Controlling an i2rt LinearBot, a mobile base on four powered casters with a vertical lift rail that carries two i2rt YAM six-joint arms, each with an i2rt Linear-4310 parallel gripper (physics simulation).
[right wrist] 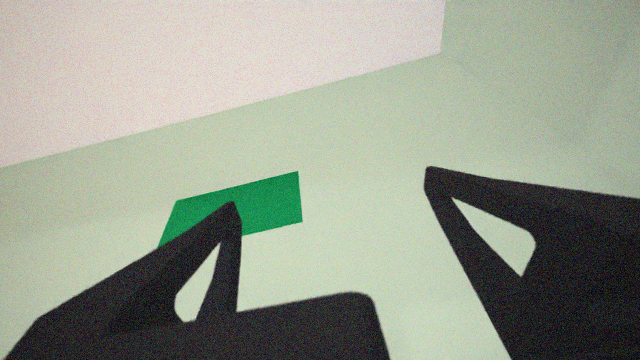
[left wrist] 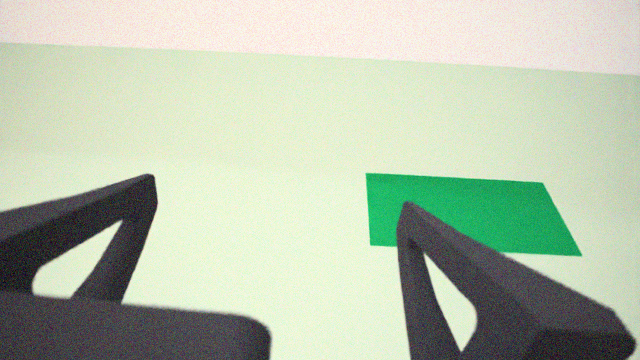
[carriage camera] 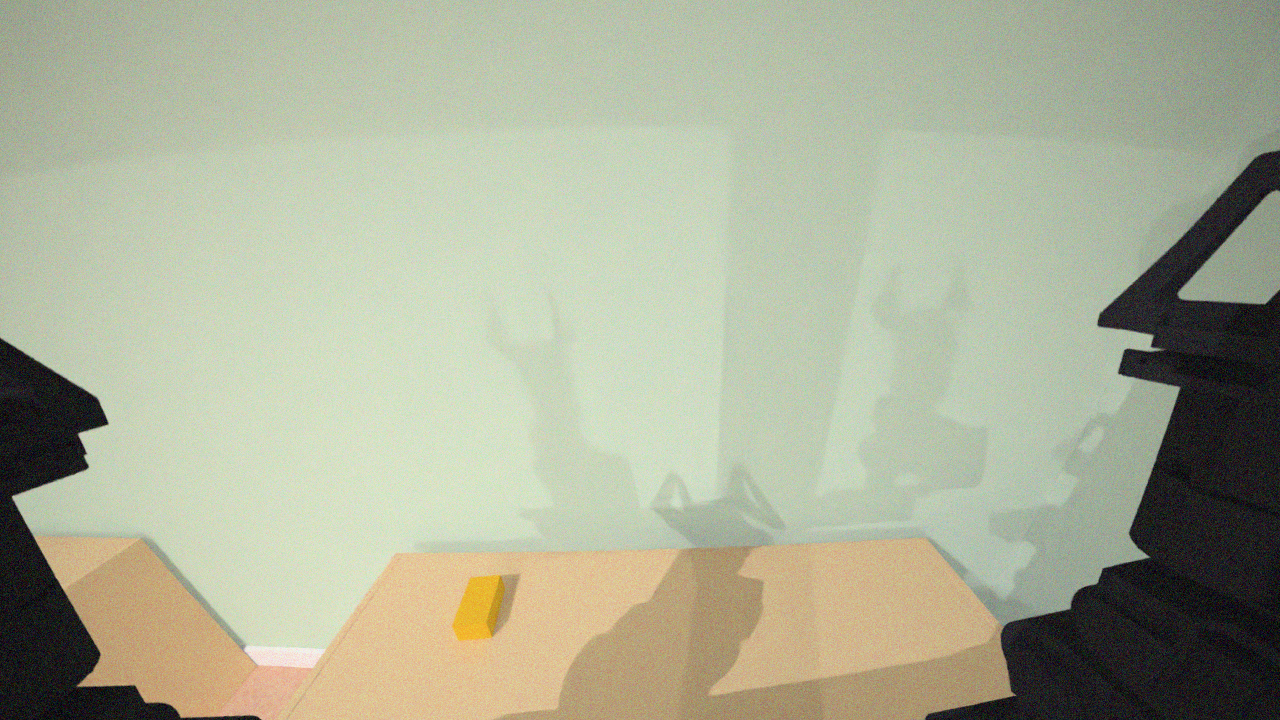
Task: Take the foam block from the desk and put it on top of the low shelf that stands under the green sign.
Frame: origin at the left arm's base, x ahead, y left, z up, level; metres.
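Where they show: left gripper, fingertip midpoint: [left wrist: 280, 202]; right gripper, fingertip midpoint: [right wrist: 331, 194].
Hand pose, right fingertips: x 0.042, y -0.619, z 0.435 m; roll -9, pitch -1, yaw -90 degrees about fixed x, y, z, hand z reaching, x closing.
Note:
After its pixels a point has its place.
A yellow foam block [carriage camera: 477, 608] {x 0.328, y -0.005, z -0.221 m} lies on the light wooden desk [carriage camera: 859, 608] {x 0.274, y -0.711, z -0.266 m} near its left side, in the lower part of the carriage view. A green sign [left wrist: 480, 215] {x 0.489, y -0.382, z 0.863 m} [right wrist: 272, 202] {x 0.480, y -0.474, z 0.865 m} is on the wall in both wrist views, partly covered by a finger in each. My left gripper [left wrist: 280, 202] {x 0.050, y 0.003, z 0.428 m} is open with nothing between its fingers, pointed at the wall. My right gripper [right wrist: 331, 194] {x 0.042, y -0.619, z 0.435 m} is open and empty, also facing the wall. Both are away from the block. Which surface is the low shelf under the sign, I cannot tell.
Another light wooden surface [carriage camera: 165, 626] {x 0.529, y 1.013, z -0.521 m} stands at the lower left of the carriage view, separated from the desk by a gap showing pink floor [carriage camera: 268, 689] {x 0.533, y 0.906, z -0.876 m}. A pale green wall [carriage camera: 358, 313] {x 0.541, y 0.160, z 0.292 m} rises behind both. Black arm parts fill the left and right edges of the carriage view.

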